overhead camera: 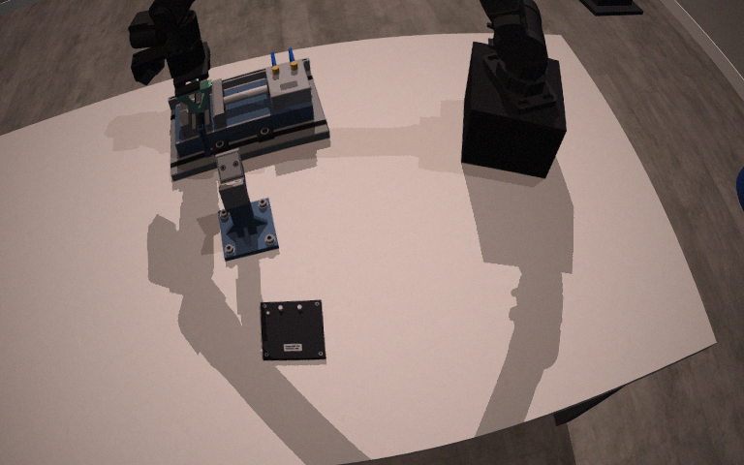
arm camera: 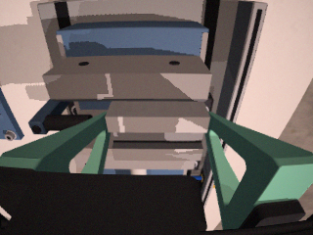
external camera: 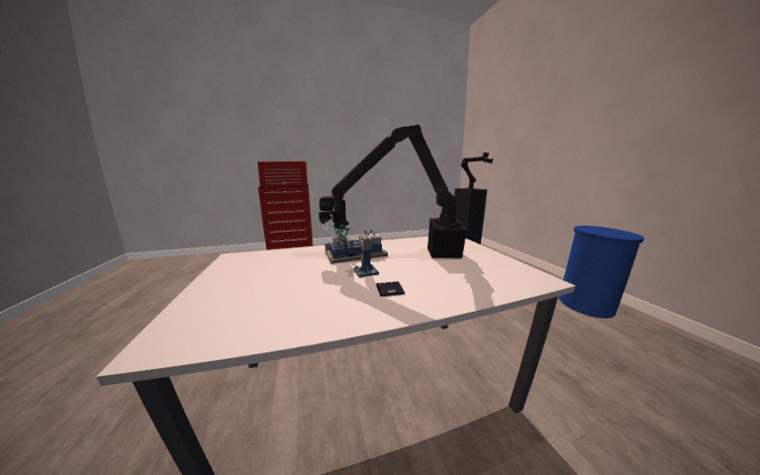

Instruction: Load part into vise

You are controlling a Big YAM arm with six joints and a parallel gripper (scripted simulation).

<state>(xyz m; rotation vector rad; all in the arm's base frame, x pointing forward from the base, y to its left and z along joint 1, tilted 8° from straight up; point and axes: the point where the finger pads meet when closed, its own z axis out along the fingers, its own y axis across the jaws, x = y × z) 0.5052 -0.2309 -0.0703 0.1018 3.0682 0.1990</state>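
The part lies 1 cm above my hand. Round my hand: fixed jaw (3 cm ahead, 2 cm to the left, 2 cm below); then moving jaw (3 cm behind, 2 cm to the left, 2 cm below); then dark short rod (7 cm to the left).
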